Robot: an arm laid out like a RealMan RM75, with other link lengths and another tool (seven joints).
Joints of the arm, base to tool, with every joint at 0 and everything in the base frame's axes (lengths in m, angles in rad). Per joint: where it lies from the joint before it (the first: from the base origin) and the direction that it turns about. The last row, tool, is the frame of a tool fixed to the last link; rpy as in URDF.
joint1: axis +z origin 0 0 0.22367
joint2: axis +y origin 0 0 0
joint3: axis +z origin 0 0 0.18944
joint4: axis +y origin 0 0 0
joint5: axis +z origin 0 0 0.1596
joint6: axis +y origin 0 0 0
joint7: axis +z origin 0 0 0.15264
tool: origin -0.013 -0.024 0.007 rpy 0 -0.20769 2.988
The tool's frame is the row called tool.
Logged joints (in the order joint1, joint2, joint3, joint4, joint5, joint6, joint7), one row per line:
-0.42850 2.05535 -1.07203 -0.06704 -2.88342 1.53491 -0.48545
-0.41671 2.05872 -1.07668 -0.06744 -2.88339 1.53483 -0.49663
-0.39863 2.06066 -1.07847 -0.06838 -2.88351 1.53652 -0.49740
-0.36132 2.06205 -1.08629 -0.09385 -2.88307 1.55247 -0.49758
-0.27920 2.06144 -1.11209 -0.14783 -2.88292 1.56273 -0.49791
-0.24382 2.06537 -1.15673 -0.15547 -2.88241 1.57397 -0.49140
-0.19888 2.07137 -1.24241 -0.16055 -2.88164 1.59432 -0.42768
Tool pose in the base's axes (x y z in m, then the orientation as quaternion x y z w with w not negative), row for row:
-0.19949 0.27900 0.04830 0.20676 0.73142 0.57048 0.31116
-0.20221 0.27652 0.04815 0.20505 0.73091 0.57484 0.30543
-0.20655 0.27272 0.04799 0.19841 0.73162 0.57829 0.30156
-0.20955 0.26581 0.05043 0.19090 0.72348 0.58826 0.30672
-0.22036 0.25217 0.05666 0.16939 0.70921 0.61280 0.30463
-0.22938 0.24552 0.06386 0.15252 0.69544 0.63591 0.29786
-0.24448 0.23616 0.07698 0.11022 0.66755 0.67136 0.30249
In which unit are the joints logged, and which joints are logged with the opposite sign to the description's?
The joints are logged in radians. Opposite sign: joint2, joint5, joint7.
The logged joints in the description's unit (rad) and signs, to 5 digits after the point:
-0.42850 -2.05535 -1.07203 -0.06704 2.88342 1.53491 0.48545
-0.41671 -2.05872 -1.07668 -0.06744 2.88339 1.53483 0.49663
-0.39863 -2.06066 -1.07847 -0.06838 2.88351 1.53652 0.49740
-0.36132 -2.06205 -1.08629 -0.09385 2.88307 1.55247 0.49758
-0.27920 -2.06144 -1.11209 -0.14783 2.88292 1.56273 0.49791
-0.24382 -2.06537 -1.15673 -0.15547 2.88241 1.57397 0.49140
-0.19888 -2.07137 -1.24241 -0.16055 2.88164 1.59432 0.42768

